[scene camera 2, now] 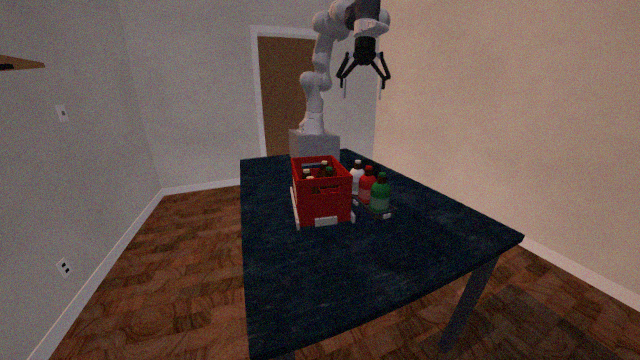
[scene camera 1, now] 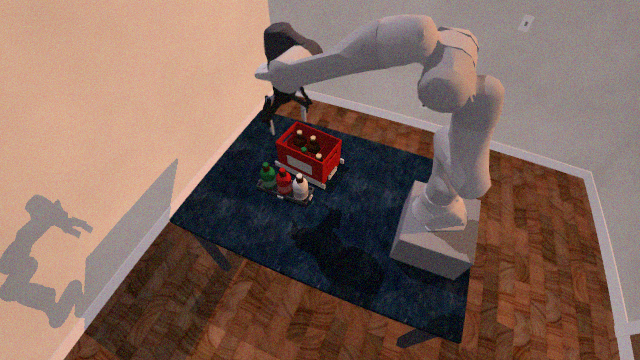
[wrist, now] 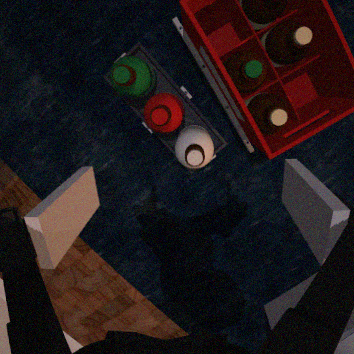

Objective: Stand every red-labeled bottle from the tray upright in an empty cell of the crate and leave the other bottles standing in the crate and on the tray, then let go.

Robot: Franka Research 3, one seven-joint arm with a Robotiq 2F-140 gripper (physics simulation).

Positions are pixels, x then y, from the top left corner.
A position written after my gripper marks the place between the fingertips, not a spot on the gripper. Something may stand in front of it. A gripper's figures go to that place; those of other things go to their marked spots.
Scene:
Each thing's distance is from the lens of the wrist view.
my gripper (wrist: 186, 182): 18 cm
red-labeled bottle (wrist: 163, 112): 44 cm

